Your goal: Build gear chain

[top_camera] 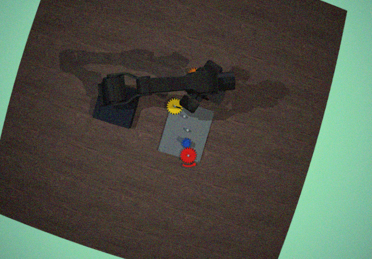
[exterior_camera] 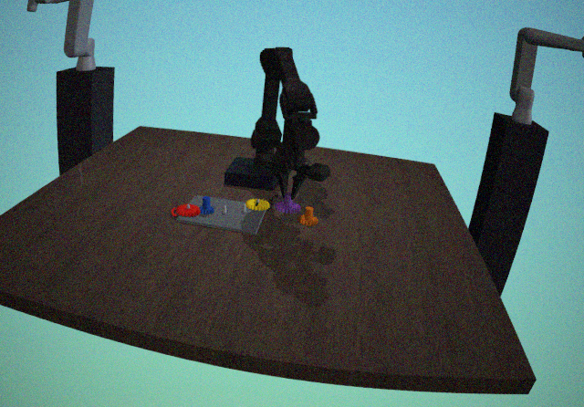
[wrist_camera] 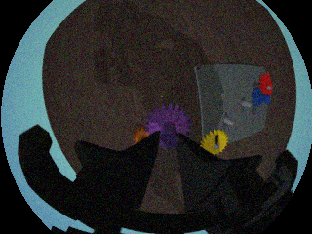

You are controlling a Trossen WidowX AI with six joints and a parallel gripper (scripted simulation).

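Now: the blue gear 21 cm to the right of my gripper tip, 5 cm below it and 2 cm ahead of it. Also, from my gripper tip: yellow gear (9 cm to the right, 7 cm behind, 6 cm below); then purple gear (1 cm below); then orange gear (6 cm below, 5 cm to the left, 4 cm behind).
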